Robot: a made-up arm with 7 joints. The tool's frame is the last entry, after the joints.
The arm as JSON. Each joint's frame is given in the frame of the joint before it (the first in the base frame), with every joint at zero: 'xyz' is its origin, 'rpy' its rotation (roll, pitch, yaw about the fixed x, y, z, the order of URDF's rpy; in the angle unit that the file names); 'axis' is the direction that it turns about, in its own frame. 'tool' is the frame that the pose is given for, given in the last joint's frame.
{
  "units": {
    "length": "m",
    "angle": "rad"
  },
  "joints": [
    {
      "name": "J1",
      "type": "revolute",
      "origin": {
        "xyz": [
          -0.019,
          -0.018,
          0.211
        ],
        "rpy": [
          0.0,
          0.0,
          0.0
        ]
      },
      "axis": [
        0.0,
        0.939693,
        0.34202
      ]
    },
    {
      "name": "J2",
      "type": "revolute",
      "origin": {
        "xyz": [
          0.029,
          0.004,
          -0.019
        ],
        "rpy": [
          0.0,
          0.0,
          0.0
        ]
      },
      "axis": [
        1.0,
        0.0,
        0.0
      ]
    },
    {
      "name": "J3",
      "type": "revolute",
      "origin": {
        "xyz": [
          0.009,
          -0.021,
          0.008
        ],
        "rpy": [
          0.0,
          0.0,
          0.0
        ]
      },
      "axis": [
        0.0,
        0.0,
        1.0
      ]
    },
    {
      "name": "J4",
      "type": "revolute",
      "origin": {
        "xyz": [
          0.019,
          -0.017,
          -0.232
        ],
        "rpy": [
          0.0,
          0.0,
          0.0
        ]
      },
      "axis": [
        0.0,
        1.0,
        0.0
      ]
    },
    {
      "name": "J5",
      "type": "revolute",
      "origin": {
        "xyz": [
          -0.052,
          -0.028,
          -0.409
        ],
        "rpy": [
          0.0,
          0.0,
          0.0
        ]
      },
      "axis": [
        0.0,
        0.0,
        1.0
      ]
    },
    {
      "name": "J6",
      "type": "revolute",
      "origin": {
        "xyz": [
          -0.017,
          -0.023,
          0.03
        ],
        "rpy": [
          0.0,
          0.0,
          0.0
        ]
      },
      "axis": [
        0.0,
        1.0,
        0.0
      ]
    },
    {
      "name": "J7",
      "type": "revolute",
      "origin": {
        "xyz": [
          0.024,
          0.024,
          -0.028
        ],
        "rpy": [
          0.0,
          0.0,
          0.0
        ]
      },
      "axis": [
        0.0,
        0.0,
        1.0
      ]
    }
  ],
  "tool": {
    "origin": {
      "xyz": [
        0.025,
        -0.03,
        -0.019
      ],
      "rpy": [
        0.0,
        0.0,
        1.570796
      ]
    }
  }
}
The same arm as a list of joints. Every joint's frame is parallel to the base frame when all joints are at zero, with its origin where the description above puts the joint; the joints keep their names.
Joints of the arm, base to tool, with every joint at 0 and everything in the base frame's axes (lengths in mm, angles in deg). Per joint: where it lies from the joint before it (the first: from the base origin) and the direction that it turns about. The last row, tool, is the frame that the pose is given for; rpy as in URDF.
J1: axis 0 0.9397 0.342 offset -19 -18 211
J2: axis 1 0 0 offset 29 4 -19
J3: axis 0 0 1 offset 9 -21 8
J4: axis 0 1 0 offset 19 -17 -232
J5: axis 0 0 1 offset -52 -28 -409
J6: axis 0 1 0 offset -17 -23 30
J7: axis 0 0 1 offset 24 24 -28
tool: offset 25 -30 -19 rpy 0 0 90

